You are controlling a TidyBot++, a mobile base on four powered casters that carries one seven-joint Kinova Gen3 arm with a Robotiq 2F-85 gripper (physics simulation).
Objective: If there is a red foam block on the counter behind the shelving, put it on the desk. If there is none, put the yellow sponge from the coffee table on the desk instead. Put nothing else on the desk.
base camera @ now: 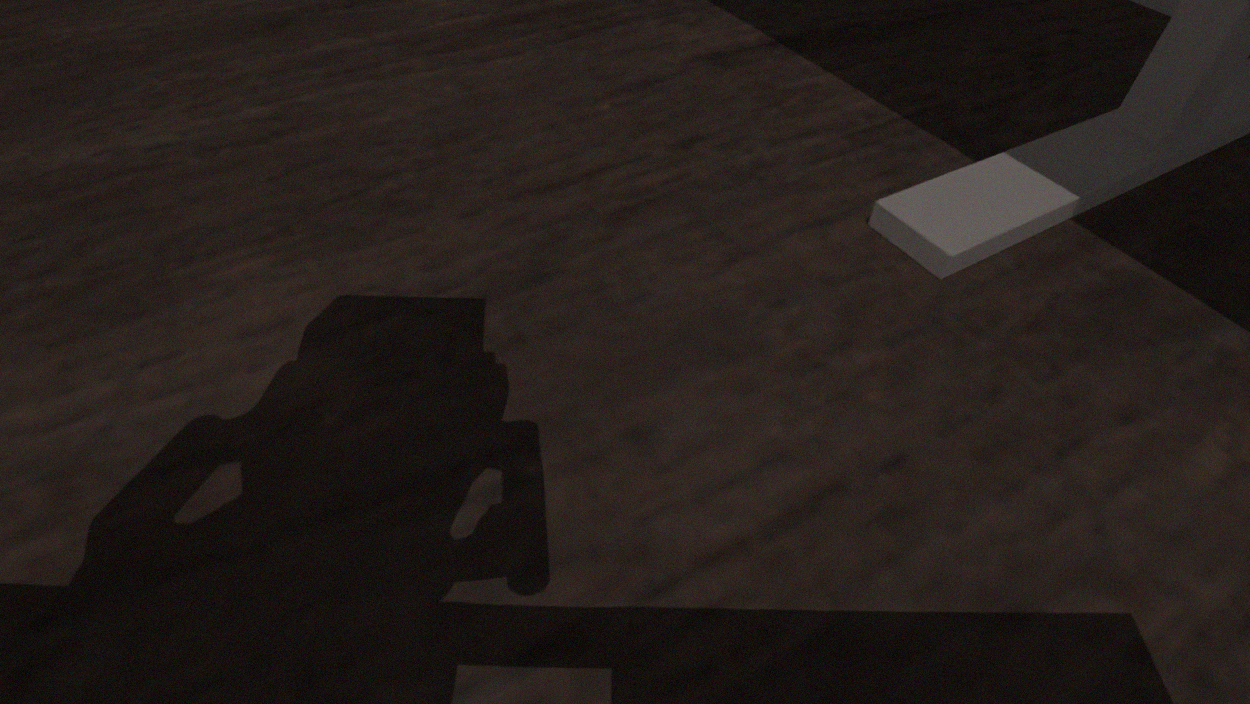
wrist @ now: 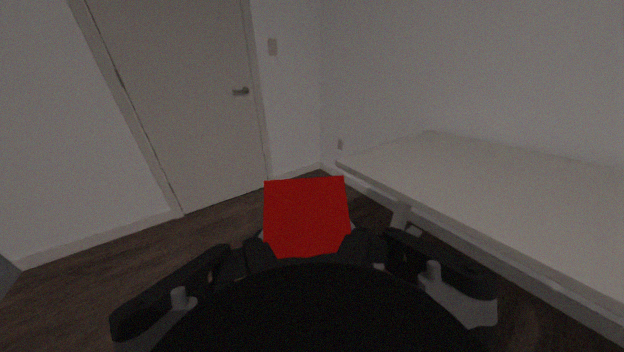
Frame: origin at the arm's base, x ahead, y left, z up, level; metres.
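Seen in the pictures: gripper, between the fingertips: (wrist: 307,230).
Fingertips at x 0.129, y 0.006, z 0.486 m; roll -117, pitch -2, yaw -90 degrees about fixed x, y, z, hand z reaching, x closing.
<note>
A point is followed by its place in that frame.
My gripper (wrist: 307,230) @[x 0.129, y 0.006, z 0.486 m] is shut on the red foam block (wrist: 306,215) @[x 0.107, y 0.007, z 0.523 m], which stands up between the fingertips in the wrist view. The white desk (wrist: 500,185) @[x 0.409, y -0.574, z 0.323 m] reaches from the middle to the right edge of the wrist view, along the wall. The block is to the left of the desk's near edge in that view, with floor behind it. In the base camera view, a pale desk foot (base camera: 975,205) rests on the floor at the upper right. The yellow sponge, the coffee table and the counter do not show in these views.
A closed door (wrist: 190,100) @[x 1.374, y 0.765, z 0.484 m] with a handle is at the left in the wrist view. A grey edge (wrist: 6,275) @[x 0.680, y 1.747, z -0.336 m] shows at the far left. The wooden floor (base camera: 699,349) @[x 0.416, y -0.049, z -0.397 m] carries a dark shadow of the gripper and arm in the base camera view.
</note>
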